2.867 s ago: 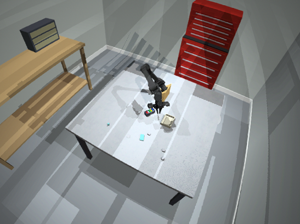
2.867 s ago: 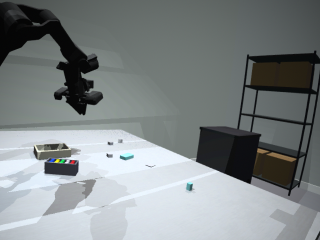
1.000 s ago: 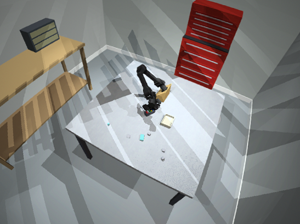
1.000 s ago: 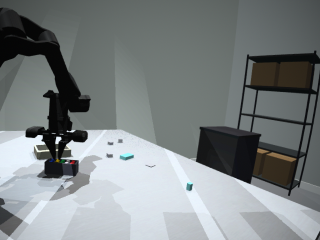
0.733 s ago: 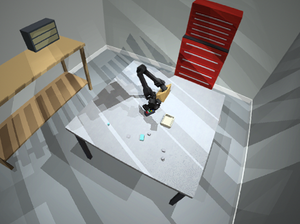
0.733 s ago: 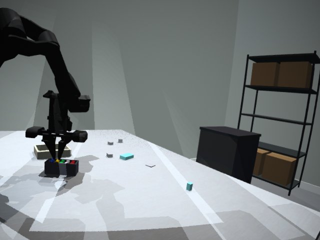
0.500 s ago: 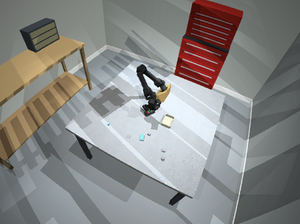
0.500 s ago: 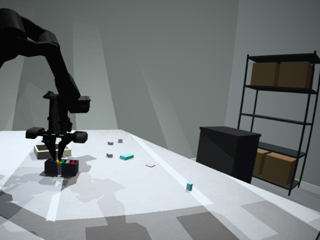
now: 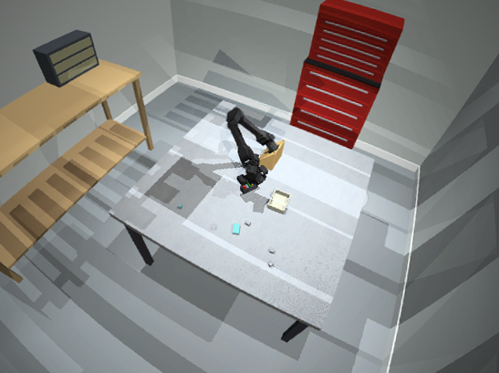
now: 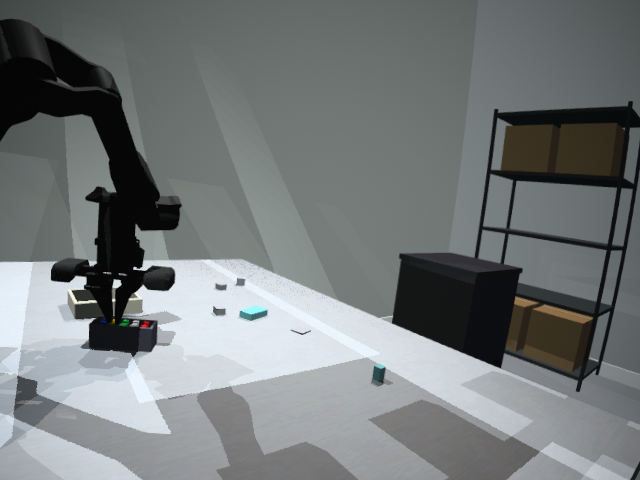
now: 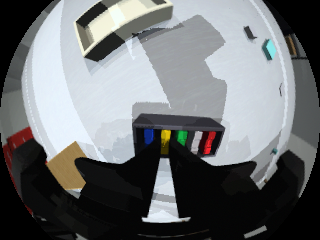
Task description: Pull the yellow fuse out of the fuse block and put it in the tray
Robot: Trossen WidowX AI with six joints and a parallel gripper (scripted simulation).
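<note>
Now: the cream tray 19 cm to the left of my gripper tip, 4 cm ahead of it and 3 cm below it. The rest, counted from my gripper tip: yellow fuse 1 cm below; then cyan cube 33 cm to the right, 30 cm ahead, 2 cm below.
</note>
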